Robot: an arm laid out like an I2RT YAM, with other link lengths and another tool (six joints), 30 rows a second.
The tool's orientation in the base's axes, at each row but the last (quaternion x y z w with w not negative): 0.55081, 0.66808, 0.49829, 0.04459; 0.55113, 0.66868, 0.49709, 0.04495; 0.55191, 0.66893, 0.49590, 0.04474; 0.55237, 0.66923, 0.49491, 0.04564; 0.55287, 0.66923, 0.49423, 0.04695; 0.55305, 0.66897, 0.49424, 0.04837; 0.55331, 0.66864, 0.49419, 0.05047; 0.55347, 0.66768, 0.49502, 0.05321; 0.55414, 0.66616, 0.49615, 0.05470; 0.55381, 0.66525, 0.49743, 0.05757; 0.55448, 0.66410, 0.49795, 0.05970; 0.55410, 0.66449, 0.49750, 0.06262
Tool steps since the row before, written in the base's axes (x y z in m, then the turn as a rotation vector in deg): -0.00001, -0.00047, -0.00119, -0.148, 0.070, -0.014; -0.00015, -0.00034, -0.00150, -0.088, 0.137, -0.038; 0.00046, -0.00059, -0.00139, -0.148, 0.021, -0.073; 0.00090, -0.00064, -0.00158, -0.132, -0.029, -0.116; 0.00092, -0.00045, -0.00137, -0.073, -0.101, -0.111; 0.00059, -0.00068, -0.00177, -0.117, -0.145, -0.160; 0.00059, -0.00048, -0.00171, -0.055, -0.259, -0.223; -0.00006, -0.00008, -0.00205, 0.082, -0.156, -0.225; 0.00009, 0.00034, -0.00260, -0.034, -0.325, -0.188; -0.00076, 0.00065, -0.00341, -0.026, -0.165, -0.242; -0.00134, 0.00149, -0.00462, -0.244, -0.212, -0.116; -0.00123, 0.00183, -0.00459, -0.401, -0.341, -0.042
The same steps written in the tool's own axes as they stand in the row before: -0.00095, -0.00081, 0.00030, 0.105, -0.120, -0.040; -0.00094, -0.00114, 0.00045, 0.123, -0.102, 0.050; -0.00132, -0.00061, 0.00062, 0.038, -0.157, -0.040; -0.00162, -0.00044, 0.00095, -0.028, -0.171, -0.039; -0.00137, -0.00029, 0.00098, -0.105, -0.120, -0.050; -0.00162, -0.00079, 0.00084, -0.146, -0.181, -0.079; -0.00142, -0.00077, 0.00094, -0.290, -0.172, -0.078; -0.00102, -0.00151, 0.00095, -0.262, -0.090, 0.070; -0.00100, -0.00185, 0.00156, -0.334, -0.124, -0.122; -0.00081, -0.00306, 0.00161, -0.236, -0.175, 0.006; -0.00049, -0.00443, 0.00234, -0.131, -0.226, -0.223; -0.00022, -0.00438, 0.00258, -0.140, -0.264, -0.435
